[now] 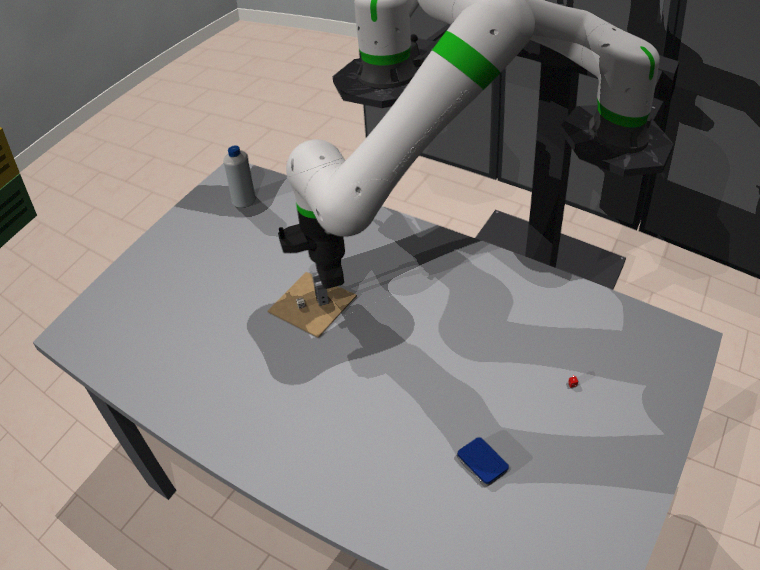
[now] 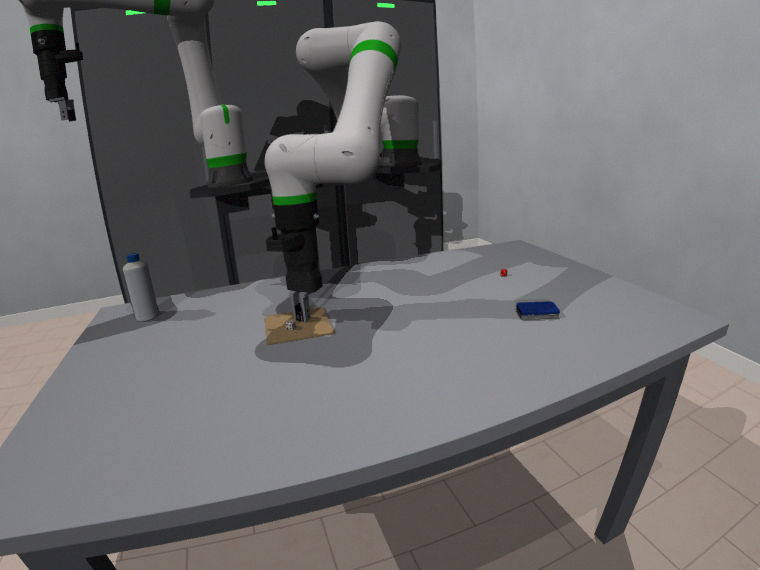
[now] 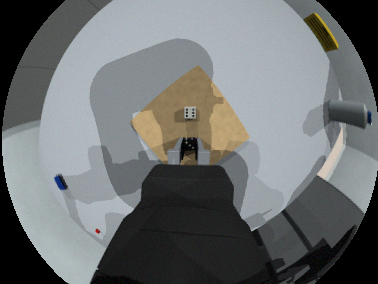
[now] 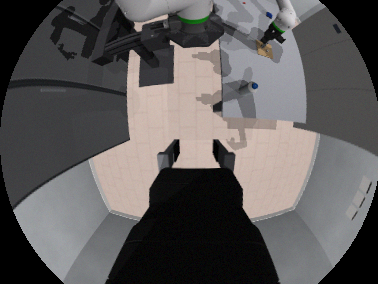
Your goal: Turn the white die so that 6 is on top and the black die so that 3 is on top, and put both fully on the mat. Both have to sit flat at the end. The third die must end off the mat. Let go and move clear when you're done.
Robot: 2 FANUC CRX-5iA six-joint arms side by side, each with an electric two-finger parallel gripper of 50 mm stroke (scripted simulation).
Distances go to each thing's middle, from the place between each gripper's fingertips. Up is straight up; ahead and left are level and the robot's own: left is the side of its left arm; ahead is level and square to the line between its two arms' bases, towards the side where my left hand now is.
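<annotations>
From my left hand [image 2: 302,319], the tan mat [image 1: 314,319] is 2 cm below, 2 cm to the right and 2 cm ahead; the blue-topped box [image 1: 477,456] is 1 cm below, 48 cm to the left and 23 cm ahead; and the grey bottle [image 2: 136,271] is 6 cm above, 38 cm to the right and 22 cm behind.
From my right hand [image 2: 69,120], the grey bottle is 49 cm below, 32 cm ahead and 19 cm to the left; the tan mat is 57 cm below, 56 cm ahead and 56 cm to the left; and the blue-topped box is 56 cm below, 77 cm ahead and 105 cm to the left.
</annotations>
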